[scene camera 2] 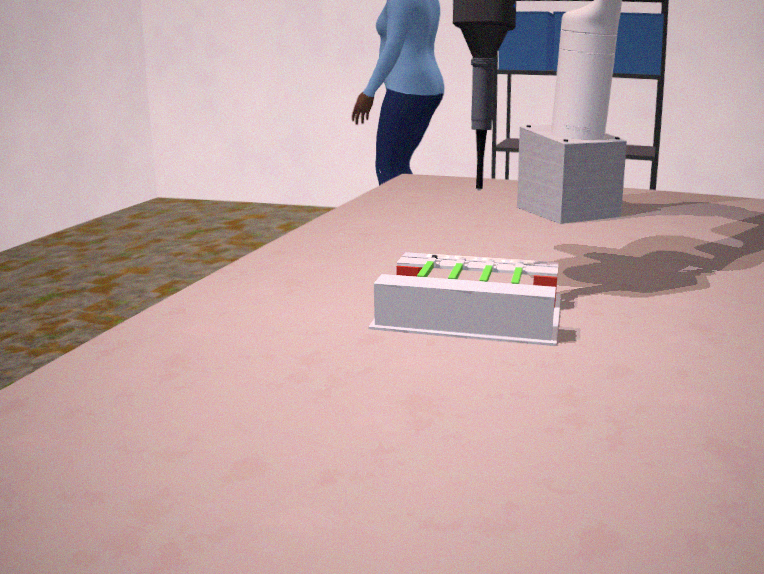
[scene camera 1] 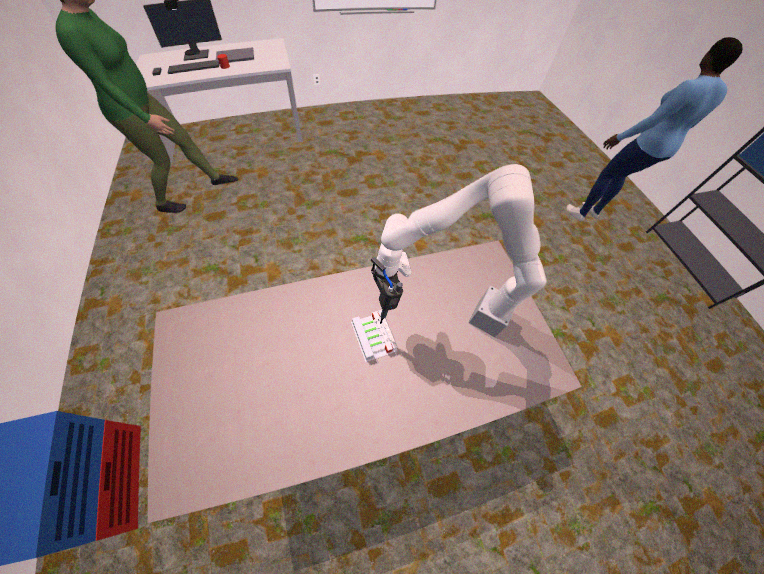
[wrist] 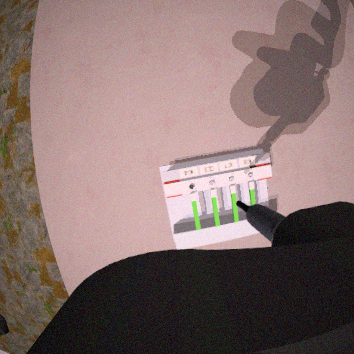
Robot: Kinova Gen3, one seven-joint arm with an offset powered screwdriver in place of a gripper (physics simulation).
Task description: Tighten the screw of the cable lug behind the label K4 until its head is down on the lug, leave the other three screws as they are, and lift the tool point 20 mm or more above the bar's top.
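Pixels of known places: hand, tool point: (scene camera 2: 479,190) (scene camera 1: 380,323) (wrist: 237,202); arm's base, link origin: (scene camera 2: 577,133) (scene camera 1: 499,307).
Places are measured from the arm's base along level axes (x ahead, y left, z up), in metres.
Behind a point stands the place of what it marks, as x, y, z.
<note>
A white terminal block (scene camera 1: 362,339) @(0.571, -0.028, -0.090) (scene camera 2: 463,309) @(0.582, -0.038, -0.110) (wrist: 215,239) @(0.579, -0.063, -0.090) lies on the mat, with four green cables in a row and red end pieces. In the wrist view, a screw (wrist: 192,186) @(0.486, -0.097, -0.089) at the left end is dark; the other three look pale. Small labels stand behind the screws; the leftmost label (wrist: 188,172) @(0.465, -0.101, -0.096) and the rest are too blurred to read surely. My screwdriver tip (scene camera 1: 381,321) @(0.493, -0.047, 0.008) (scene camera 2: 479,187) @(0.498, -0.047, -0.006) (wrist: 240,203) @(0.490, -0.050, 0.008) points down, well above the bar and touching nothing. In the wrist view it overlaps the area between the two right-hand cables. It has no fingers.
The pink mat (scene camera 1: 259,395) @(1.006, 0.090, -0.138) (scene camera 2: 308,432) @(0.797, -0.097, -0.139) (wrist: 100,100) @(0.332, -0.246, -0.138) carries the block and the grey arm base (scene camera 1: 489,317) @(0.052, 0.028, -0.016) (scene camera 2: 562,178) @(0.090, -0.011, -0.063). The arm's shadow falls beside the block. Two people, a desk (scene camera 1: 216,77), a shelf rack and blue and red cabinets stand off the mat.
</note>
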